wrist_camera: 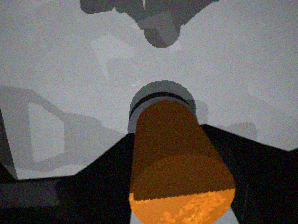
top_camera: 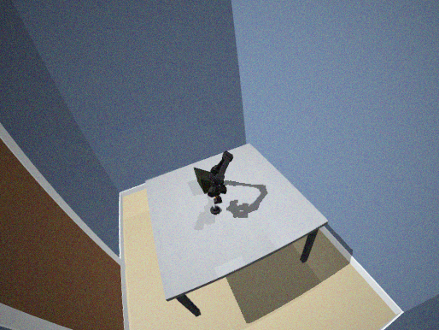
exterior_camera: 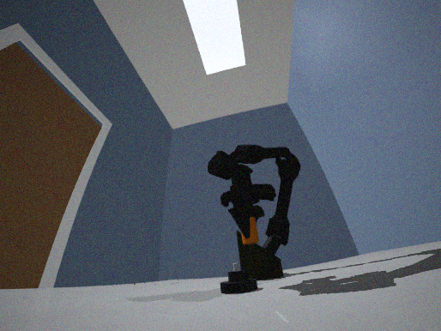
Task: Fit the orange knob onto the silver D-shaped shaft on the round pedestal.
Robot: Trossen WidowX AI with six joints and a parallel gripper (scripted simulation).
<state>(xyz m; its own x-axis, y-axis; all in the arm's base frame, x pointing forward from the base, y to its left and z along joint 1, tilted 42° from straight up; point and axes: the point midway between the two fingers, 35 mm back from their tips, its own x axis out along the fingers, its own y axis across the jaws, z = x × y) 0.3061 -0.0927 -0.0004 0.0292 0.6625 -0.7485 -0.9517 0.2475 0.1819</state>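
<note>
My gripper tip is 1 cm past the round pedestal, 4 cm to the left of it and 8 cm above it. Round my gripper tip: orange knob 3 cm above.
</note>
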